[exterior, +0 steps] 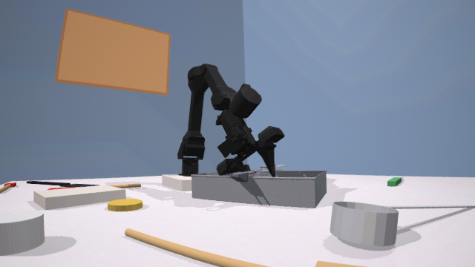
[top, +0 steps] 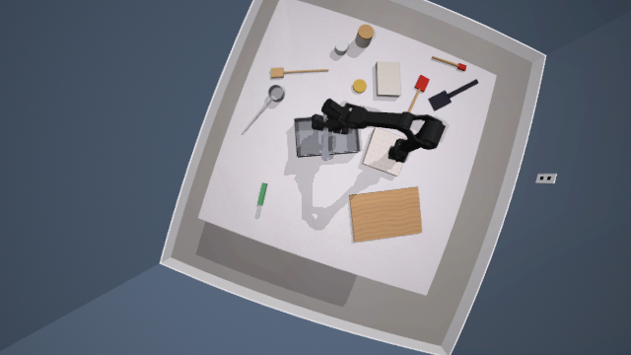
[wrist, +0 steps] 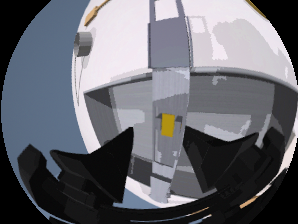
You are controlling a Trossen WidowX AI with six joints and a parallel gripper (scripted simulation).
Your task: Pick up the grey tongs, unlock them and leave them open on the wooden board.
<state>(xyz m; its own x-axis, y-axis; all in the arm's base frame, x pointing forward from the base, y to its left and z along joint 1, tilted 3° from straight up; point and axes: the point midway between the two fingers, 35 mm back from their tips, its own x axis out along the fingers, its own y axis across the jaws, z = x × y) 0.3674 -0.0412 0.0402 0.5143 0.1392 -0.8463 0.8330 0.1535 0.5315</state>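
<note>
My gripper tip is now 30 mm past the grey roasting tin, 20 mm to the right of it and 10 mm above it. The rest, counted from my gripper tip: white block (340 mm to the right, 280 mm behind, 30 mm below); yellow lock piece (30 mm to the right, 30 mm above, 20 mm behind); green-handled tool (420 mm to the left, 220 mm ahead, 30 mm below).
</note>
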